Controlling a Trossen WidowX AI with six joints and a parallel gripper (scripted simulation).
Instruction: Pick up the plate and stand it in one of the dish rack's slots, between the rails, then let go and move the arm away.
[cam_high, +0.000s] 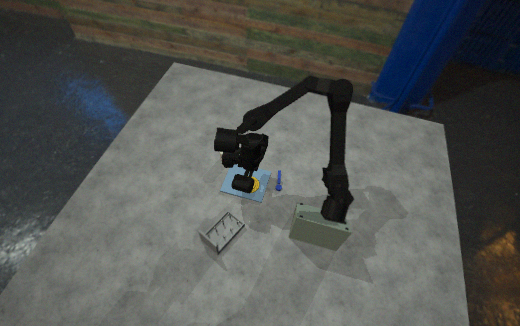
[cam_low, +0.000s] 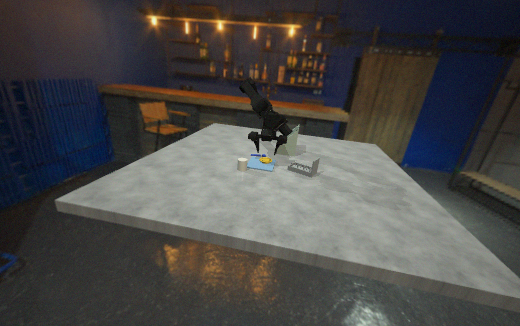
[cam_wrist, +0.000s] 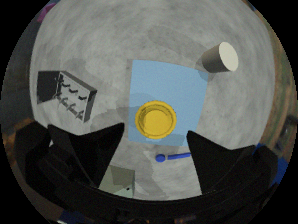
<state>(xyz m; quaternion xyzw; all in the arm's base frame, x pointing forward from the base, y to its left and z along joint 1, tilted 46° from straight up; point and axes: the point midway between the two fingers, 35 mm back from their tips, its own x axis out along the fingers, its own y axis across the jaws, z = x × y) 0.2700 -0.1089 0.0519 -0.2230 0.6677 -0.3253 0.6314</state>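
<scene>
Right now my gripper tip is 40 mm above the yellow plate. Also, from my gripper tip: white cup 110 mm ahead, 100 mm to the right, 30 mm below; blue spoon 100 mm behind, 40 mm to the right, 50 mm below; light blue mat 10 mm ahead, 20 mm to the right, 50 mm below.
</scene>
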